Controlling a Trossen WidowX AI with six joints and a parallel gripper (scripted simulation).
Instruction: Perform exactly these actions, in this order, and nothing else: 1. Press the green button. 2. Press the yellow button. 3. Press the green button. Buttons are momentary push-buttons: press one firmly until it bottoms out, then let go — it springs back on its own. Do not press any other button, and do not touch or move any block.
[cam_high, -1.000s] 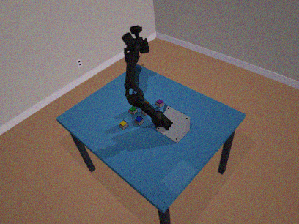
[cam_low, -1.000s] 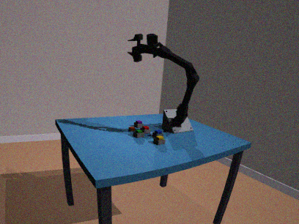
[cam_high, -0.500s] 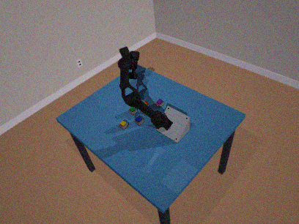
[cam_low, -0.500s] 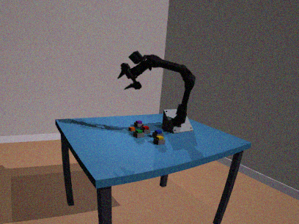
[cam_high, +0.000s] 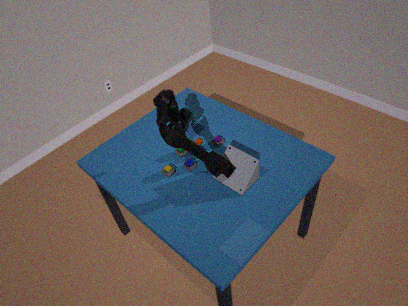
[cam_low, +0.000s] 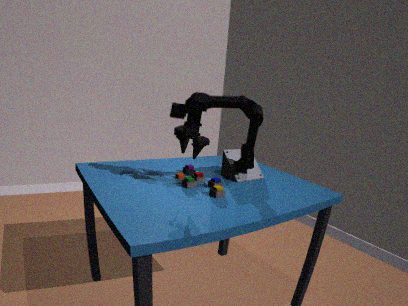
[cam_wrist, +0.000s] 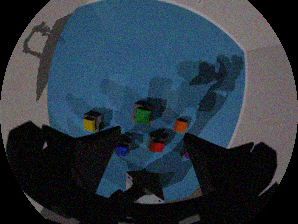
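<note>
The green button lies 1 cm behind my gripper tip, 1 cm to the left of it and 10 cm below it. Round my gripper tip: blue button 13 cm behind, 4 cm to the left, 10 cm below; yellow button 8 cm behind, 14 cm to the left, 10 cm below.
</note>
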